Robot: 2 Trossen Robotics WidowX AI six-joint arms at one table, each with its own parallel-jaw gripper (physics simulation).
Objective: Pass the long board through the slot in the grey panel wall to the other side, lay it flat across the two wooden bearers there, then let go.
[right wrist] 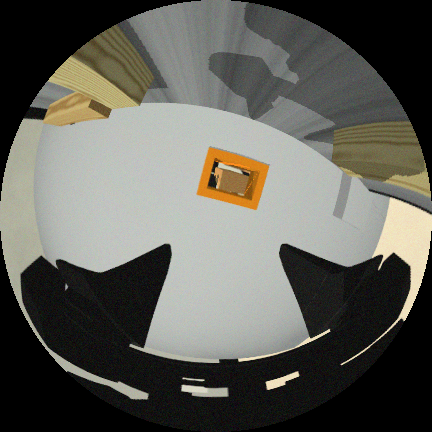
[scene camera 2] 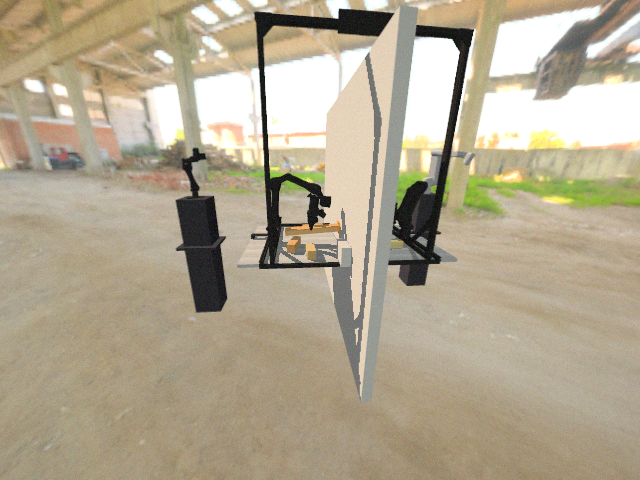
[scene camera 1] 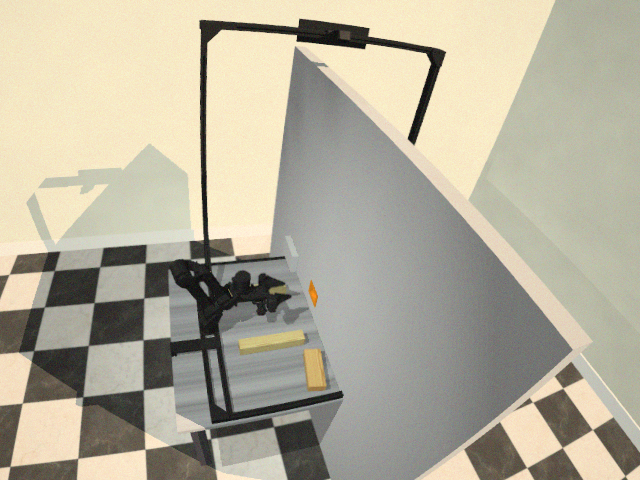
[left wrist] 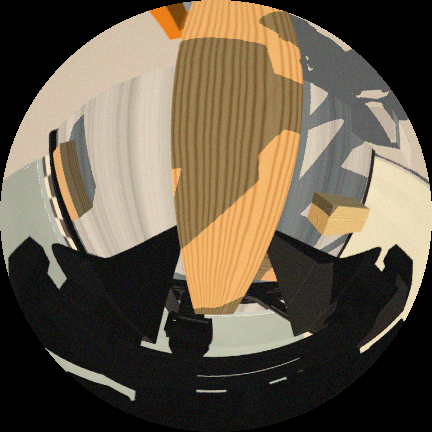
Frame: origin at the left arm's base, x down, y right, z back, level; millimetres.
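Seen in the pictures: left gripper, fingertip midpoint: (scene camera 2: 310,228) (left wrist: 224,232); right gripper, fingertip midpoint: (right wrist: 227,250) (scene camera 1: 288,289); right arm's base, link origin: (scene camera 2: 404,236) (scene camera 1: 208,328).
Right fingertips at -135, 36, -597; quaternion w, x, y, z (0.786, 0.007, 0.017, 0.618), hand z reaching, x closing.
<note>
Pixels of each thing's middle, then the offset from my right fingertips to it, as dx, dy, dz. "spot": a spot on its surface instead.
- long board, body centre: (left wrist: 225,215) (right wrist: 225,175) (scene camera 2: 312,229) +61, +17, +338
- orange-rimmed slot, surface spot: (right wrist: 208,171) spot: +53, -29, +112
- pale block, body centre: (left wrist: 341,213) (scene camera 2: 310,251) +129, +222, +361
- light upright piece, surface spot: (scene camera 2: 344,254) spot: +90, +378, +199
The long board (scene camera 2: 299,231) (left wrist: 225,125) is held roughly level above the table, its far end close to the grey panel wall (scene camera 1: 387,258) (scene camera 2: 356,144) (right wrist: 125,175). My left gripper (scene camera 2: 311,226) (left wrist: 224,232) is shut on it. The orange-rimmed slot (scene camera 1: 313,293) (left wrist: 162,20) (right wrist: 208,171) shows the board's end face through its opening in the right wrist view; whether the end is inside is unclear. My right gripper (scene camera 1: 287,289) (right wrist: 227,250) is open and empty on the other side, facing the wall. Two pale wooden bearers there, one (scene camera 1: 272,342) (right wrist: 100,75) and another (scene camera 1: 278,289) (right wrist: 380,150), lie apart.
An orange-brown block (scene camera 1: 314,369) (right wrist: 75,110) lies near the wall on the bearers' side. On the left arm's side lie an orange-brown block (scene camera 2: 293,244) and a pale block (scene camera 2: 310,251) (left wrist: 340,217). A light upright piece (scene camera 2: 344,254) stands against the wall. A black frame (scene camera 2: 262,103) surrounds the table.
</note>
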